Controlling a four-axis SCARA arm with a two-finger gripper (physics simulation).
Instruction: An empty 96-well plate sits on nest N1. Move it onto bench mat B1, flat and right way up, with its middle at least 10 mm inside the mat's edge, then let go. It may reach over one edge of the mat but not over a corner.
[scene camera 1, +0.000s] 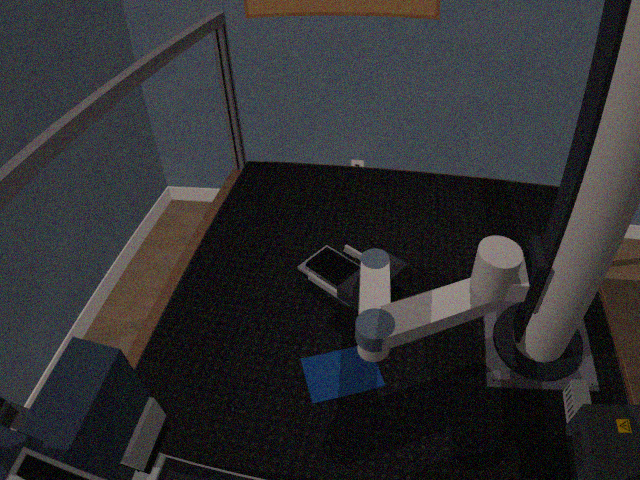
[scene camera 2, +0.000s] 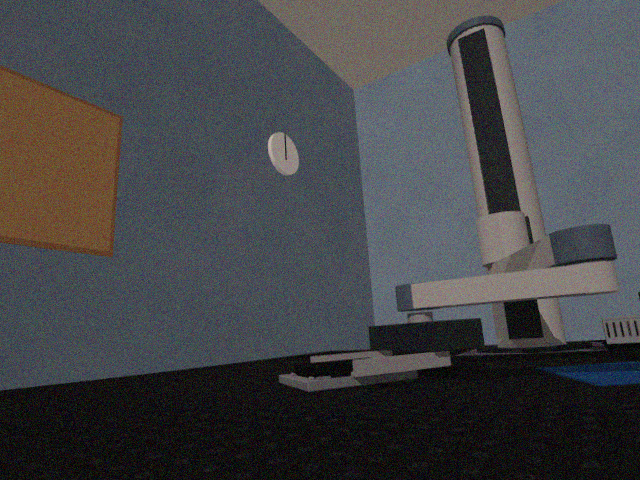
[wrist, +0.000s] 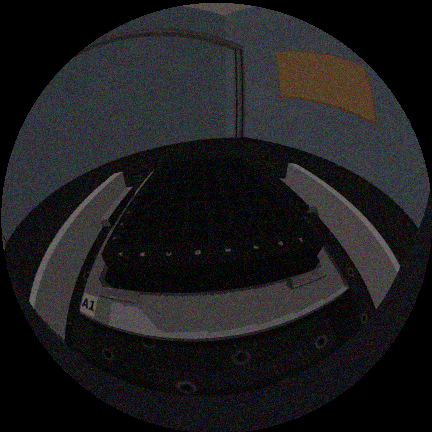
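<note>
A black 96-well plate and a blue bench mat B1 are in the pictures, and so is the gripper.
</note>
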